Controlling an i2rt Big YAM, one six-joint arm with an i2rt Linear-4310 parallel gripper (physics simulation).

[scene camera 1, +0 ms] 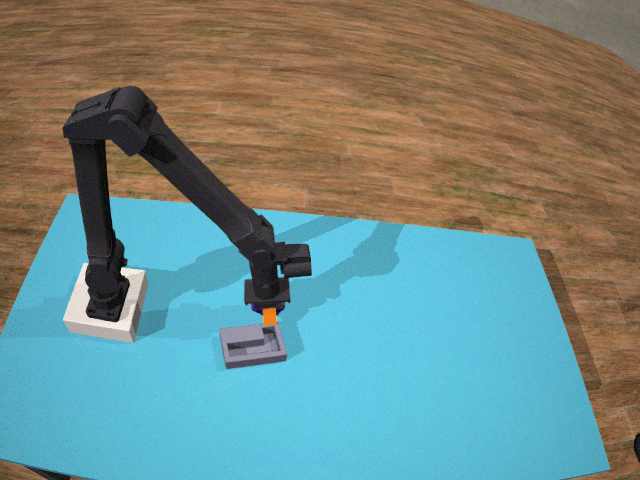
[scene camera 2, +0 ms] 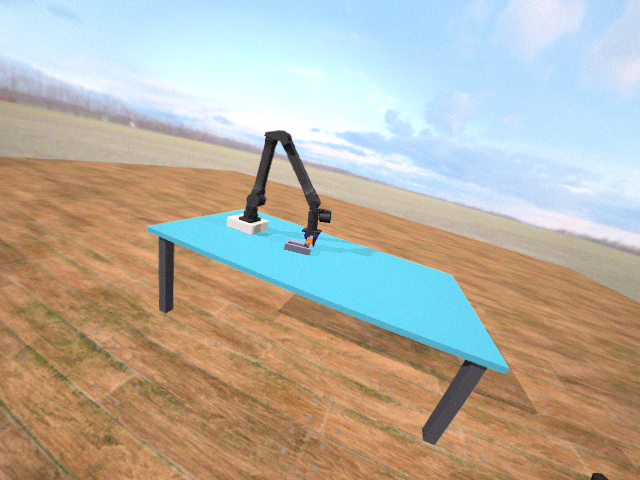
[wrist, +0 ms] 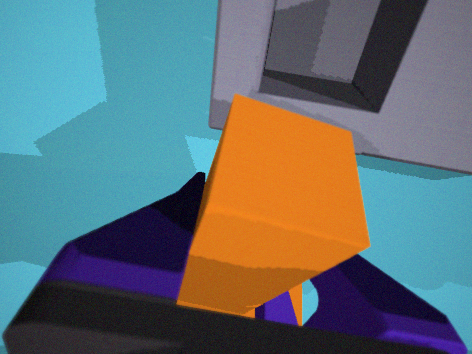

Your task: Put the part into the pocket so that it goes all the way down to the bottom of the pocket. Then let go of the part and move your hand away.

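Pixels of known places: arm's base, link origin: [scene camera 1: 108, 299] [scene camera 2: 250, 220].
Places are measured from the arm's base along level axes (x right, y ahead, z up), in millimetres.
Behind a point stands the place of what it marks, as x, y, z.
Observation:
The orange part [scene camera 1: 269, 317] @[-12, 392, 3] [scene camera 2: 309, 241] @[-8, 397, -7] [wrist: 285, 180] @[-12, 394, 3] is between the purple fingers of my gripper [scene camera 1: 267, 310] @[-58, 394, -50] [scene camera 2: 310, 237] @[-58, 394, -50], which is shut on it. The grey block [scene camera 1: 240, 333] @[25, 330, -21] [scene camera 2: 297, 250] @[85, 374, -44] [wrist: 425, 100] @[10, 370, -21] lies on the table in front of the gripper, with an L-shaped pocket [scene camera 1: 247, 350] @[50, 349, -52] [wrist: 310, 45] @[7, 395, -52] open at its top. The part's front end overlaps the block's near rim in the wrist view and is outside the pocket. Whether it touches the rim cannot be told. The part's rear portion is mostly hidden by the gripper.
The arm's white base block [scene camera 1: 98, 330] @[77, -11, -23] [scene camera 2: 240, 224] @[77, -7, -18] stands on the blue table [scene camera 1: 413, 361] @[44, 747, -57] [scene camera 2: 387, 289] @[124, 863, -57], left of the grey block. A small dark shape [scene camera 1: 637, 447] [scene camera 2: 598, 476] shows at the lower right beyond the table.

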